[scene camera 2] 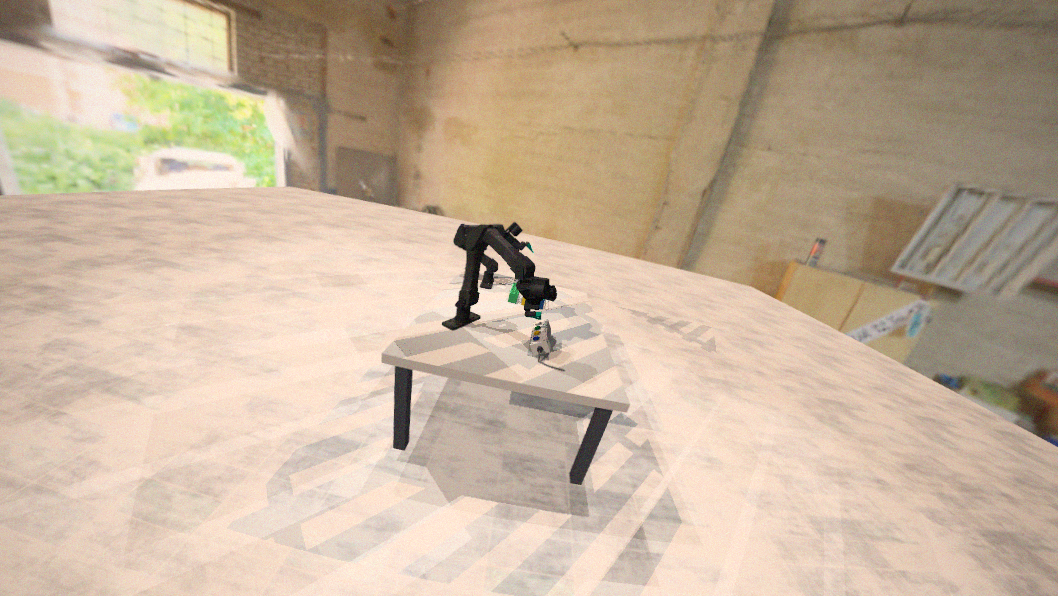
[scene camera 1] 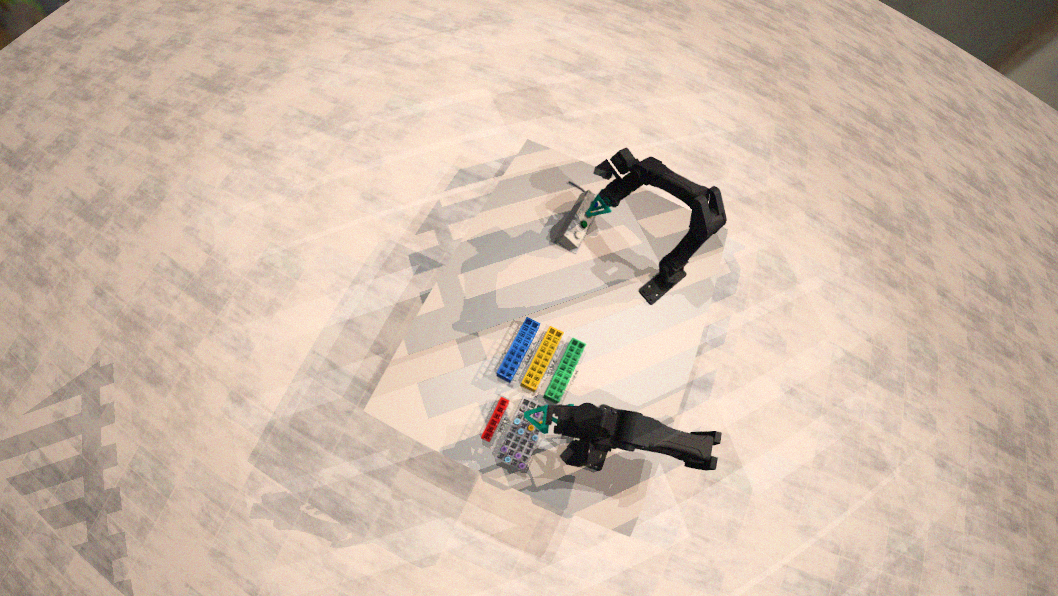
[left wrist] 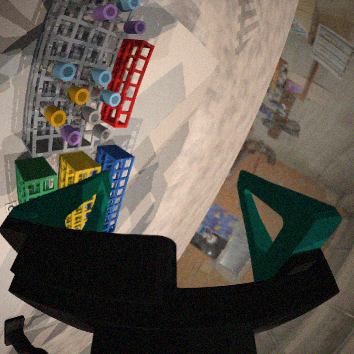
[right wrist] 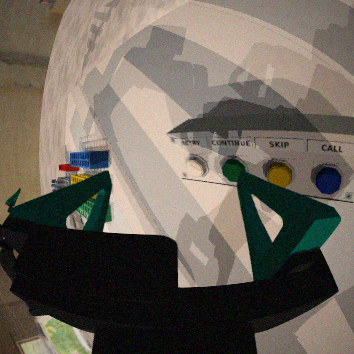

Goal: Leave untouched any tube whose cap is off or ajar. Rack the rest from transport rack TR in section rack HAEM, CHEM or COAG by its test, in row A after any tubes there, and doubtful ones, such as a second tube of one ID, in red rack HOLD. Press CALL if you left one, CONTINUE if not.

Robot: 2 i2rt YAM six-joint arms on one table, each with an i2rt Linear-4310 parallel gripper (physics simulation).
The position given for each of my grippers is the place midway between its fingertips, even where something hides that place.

Observation:
My left gripper (scene camera 1: 534, 413) is open, with nothing in its grasp. My right gripper (right wrist: 173, 177) is open and holds nothing. Further things: a button box (right wrist: 306, 143).
My left gripper is seen too in the left wrist view (left wrist: 173, 176).

